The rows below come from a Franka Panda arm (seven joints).
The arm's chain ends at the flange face. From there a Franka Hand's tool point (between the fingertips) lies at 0.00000 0.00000 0.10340 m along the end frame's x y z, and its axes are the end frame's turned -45 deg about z.
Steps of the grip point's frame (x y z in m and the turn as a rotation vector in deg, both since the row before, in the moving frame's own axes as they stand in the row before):
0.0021, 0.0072, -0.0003, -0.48, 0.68, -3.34
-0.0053, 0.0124, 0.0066, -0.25, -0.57, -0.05
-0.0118, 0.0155, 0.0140, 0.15, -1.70, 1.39
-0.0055, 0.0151, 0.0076, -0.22, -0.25, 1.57
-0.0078, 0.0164, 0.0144, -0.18, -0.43, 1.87
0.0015, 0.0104, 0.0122, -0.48, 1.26, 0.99
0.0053, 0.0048, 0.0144, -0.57, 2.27, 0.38
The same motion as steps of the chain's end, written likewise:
0.0051, 0.0039, -0.0003, 0.14, 0.82, -3.34
0.0054, 0.0115, 0.0066, -0.58, -0.23, -0.05
0.0050, 0.0174, 0.0140, -1.10, -1.31, 1.39
0.0068, 0.0140, 0.0076, -0.33, -0.02, 1.57
0.0064, 0.0163, 0.0144, -0.43, -0.18, 1.87
0.0062, 0.0073, 0.0122, 0.55, 1.23, 0.99
0.0035, 0.0018, 0.0145, 1.20, 2.01, 0.38

